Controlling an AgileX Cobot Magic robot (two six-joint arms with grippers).
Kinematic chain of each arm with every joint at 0, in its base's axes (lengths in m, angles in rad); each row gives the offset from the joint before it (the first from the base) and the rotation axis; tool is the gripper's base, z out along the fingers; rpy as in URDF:
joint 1: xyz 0 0 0.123 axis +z
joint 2: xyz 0 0 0 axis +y
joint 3: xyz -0.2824 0 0.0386 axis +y
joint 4: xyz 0.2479 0 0.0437 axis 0.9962 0 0.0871
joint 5: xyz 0 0 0 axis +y
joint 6: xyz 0.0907 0 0.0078 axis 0.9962 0 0.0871
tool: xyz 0 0 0 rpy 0 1.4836 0
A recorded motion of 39 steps. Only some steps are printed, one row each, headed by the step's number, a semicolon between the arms.
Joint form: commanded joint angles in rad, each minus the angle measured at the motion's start. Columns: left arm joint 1, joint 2, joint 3, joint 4, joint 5, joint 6; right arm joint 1, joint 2, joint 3, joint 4, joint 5, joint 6.
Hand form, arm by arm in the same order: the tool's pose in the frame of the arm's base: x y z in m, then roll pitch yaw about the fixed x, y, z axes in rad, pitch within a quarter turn. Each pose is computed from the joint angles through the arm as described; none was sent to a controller.
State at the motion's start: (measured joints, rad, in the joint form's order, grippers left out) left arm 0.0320 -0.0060 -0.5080 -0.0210 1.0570 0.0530; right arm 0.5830 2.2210 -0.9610 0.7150 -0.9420 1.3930
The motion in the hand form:
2: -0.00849 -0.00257 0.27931 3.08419 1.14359 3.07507; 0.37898 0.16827 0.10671 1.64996 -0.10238 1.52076
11: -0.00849 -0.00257 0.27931 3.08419 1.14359 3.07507; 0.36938 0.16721 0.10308 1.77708 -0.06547 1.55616
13: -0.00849 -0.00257 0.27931 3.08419 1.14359 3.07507; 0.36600 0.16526 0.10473 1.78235 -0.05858 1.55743
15: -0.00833 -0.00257 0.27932 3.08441 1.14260 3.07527; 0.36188 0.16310 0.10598 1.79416 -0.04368 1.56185
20: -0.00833 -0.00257 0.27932 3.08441 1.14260 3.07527; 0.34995 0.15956 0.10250 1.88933 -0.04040 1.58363
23: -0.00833 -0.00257 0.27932 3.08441 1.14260 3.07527; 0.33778 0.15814 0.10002 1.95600 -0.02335 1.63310
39: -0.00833 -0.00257 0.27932 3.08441 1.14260 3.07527; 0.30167 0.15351 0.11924 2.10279 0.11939 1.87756
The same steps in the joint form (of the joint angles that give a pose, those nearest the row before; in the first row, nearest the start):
2: -0.0070 -0.0200 0.0050 -0.0090 -0.0140 0.0000; -0.0450 -0.0080 -0.0760 -0.0540 -0.1550 -0.0090
11: -0.0070 -0.0200 0.0050 -0.0090 -0.0140 0.0000; -0.0450 -0.0500 -0.0310 -0.0580 -0.0240 -0.0470
13: -0.0070 -0.0200 0.0050 -0.0090 -0.0140 0.0000; -0.0450 -0.0640 -0.0130 -0.0580 -0.0220 -0.0520
15: -0.0070 -0.0190 0.0050 -0.0090 -0.0140 0.0000; -0.0450 -0.0800 0.0080 -0.0580 -0.0140 -0.0650
20: -0.0070 -0.0190 0.0050 -0.0090 -0.0140 0.0000; -0.0450 -0.1170 0.0590 -0.0600 0.0730 -0.0660
23: -0.0070 -0.0190 0.0050 -0.0090 -0.0140 0.0000; -0.0430 -0.1490 0.1090 -0.0980 0.1340 -0.0650
39: -0.0070 -0.0190 0.0050 -0.0090 -0.0140 0.0000; -0.0430 -0.3210 0.2410 -0.2390 0.3440 -0.2070

